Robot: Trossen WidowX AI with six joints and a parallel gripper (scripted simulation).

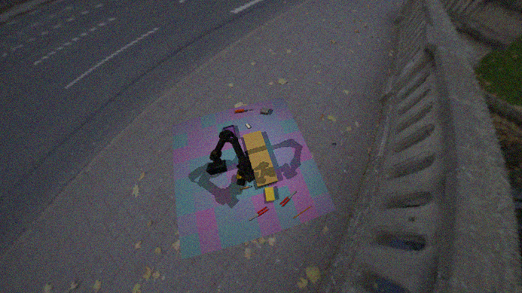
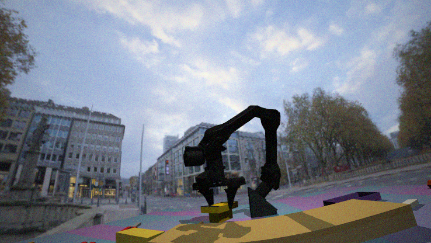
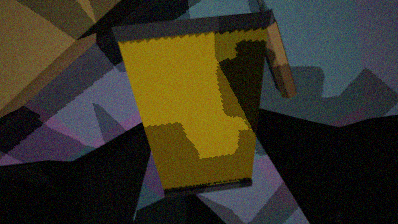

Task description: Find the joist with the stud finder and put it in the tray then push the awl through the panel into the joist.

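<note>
Now: the awl 9 cm to the right of my gripper tip and 6 cm below it. Also, from my gripper tip: yellow block: 21 cm to the right, 16 cm ahead, 5 cm below; yellow stud finder: 3 cm below, 1 cm to the left, 1 cm behind; purple tray: 48 cm to the left, 6 cm below.
</note>
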